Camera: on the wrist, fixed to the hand. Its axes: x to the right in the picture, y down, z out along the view.
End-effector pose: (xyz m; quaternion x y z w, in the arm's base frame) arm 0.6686 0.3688 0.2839 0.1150 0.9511 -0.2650 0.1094
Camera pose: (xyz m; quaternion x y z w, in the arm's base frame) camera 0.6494 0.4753 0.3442 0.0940 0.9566 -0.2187 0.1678
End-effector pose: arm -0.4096 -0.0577 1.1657 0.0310 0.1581 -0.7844 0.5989
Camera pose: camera -0.3786 -0.0569 1.0457 -0.0450 0.1673 -0.7752 0.6075
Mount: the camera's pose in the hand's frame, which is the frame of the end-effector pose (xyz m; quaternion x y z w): 0.0191 0.0545 -0.1096 -0.0545 -0.0552 -0.0001 0.9970
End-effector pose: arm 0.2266 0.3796 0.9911 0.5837 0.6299 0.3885 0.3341
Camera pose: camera 0.1549 0.3886 1.0917 0.5851 0.5884 0.3894 0.3997
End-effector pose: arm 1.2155 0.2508 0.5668 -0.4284 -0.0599 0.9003 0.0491
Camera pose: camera 1.2867 0.2068 0.4754 -0.3801 -0.1115 0.9179 0.0224
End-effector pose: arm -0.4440 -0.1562 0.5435 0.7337 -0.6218 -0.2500 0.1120
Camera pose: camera -0.4333 -0.2017 0.6582 0.7116 -0.6124 -0.3236 0.1173
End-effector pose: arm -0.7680 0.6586 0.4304 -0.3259 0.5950 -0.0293 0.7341
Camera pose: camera -0.8791 0.6446 0.3774 -0.3666 0.5543 0.0211 0.7470
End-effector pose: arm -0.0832 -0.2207 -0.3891 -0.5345 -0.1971 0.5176 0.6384
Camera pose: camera -0.0121 -0.2623 -0.4816 -0.5391 -0.2600 0.5347 0.5965
